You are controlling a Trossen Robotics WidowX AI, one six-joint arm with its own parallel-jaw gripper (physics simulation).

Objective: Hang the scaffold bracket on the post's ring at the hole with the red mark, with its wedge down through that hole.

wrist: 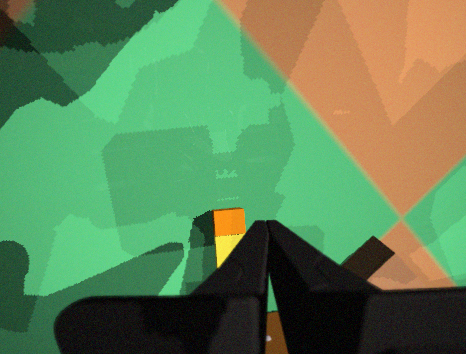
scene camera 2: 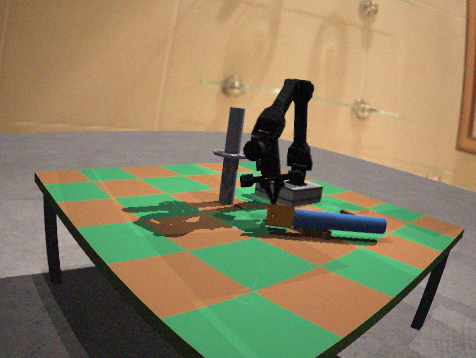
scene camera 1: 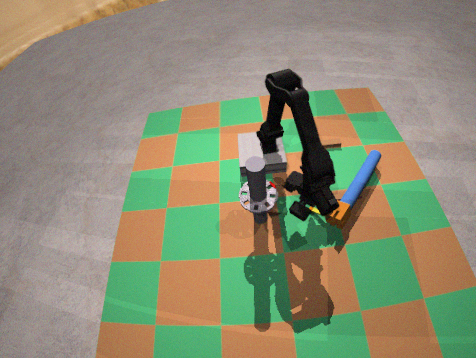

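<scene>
The bracket lies on the table: an orange block (scene camera 1: 339, 212) (scene camera 2: 280, 216) with a blue tube (scene camera 1: 361, 177) (scene camera 2: 340, 221). Its yellow wedge (scene camera 1: 314, 210) (wrist: 226, 246) has an orange tip and points away from the block; the fingers cover part of it in the wrist view. My gripper (scene camera 2: 274, 200) (wrist: 265, 230) is shut and empty, its fingertips together beside the wedge and over the block's end. In scene camera 1 the hand hides the fingertips. The grey post (scene camera 1: 257, 182) (scene camera 2: 235, 130) stands upright with a holed ring (scene camera 1: 250, 201) (scene camera 2: 218, 153) around it; a red mark (scene camera 1: 273, 185) is on the arm-base side.
The arm's grey base (scene camera 1: 247, 150) (scene camera 2: 312, 194) stands behind the post. A thin dark bar (scene camera 1: 332, 146) lies behind the bracket, to the right of the base. The table has green and orange squares (scene camera 1: 187, 285) (scene camera 2: 255, 262). Shadows of the arm and post fall across it.
</scene>
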